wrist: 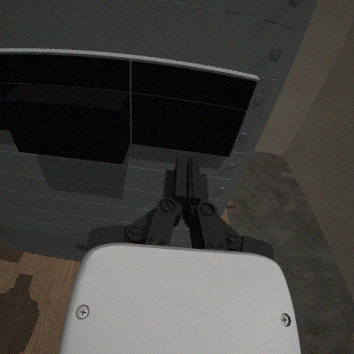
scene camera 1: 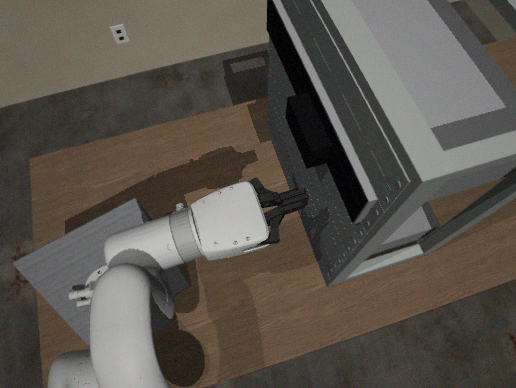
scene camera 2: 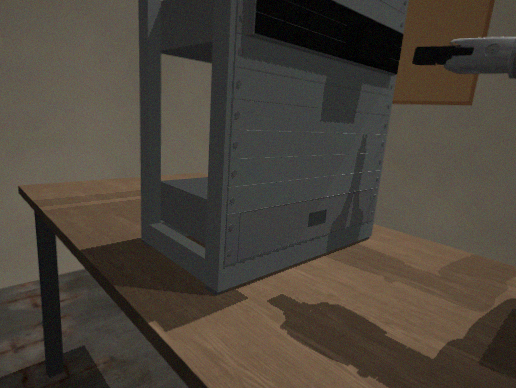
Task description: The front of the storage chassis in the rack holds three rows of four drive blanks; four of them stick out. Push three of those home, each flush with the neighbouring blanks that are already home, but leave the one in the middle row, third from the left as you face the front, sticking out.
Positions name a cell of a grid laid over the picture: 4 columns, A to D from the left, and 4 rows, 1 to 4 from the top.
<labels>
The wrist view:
my gripper: C2
grey rack: B2
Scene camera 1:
my gripper: C3
grey rack: C2
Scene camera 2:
my gripper: D1
grey rack: C3
</labels>
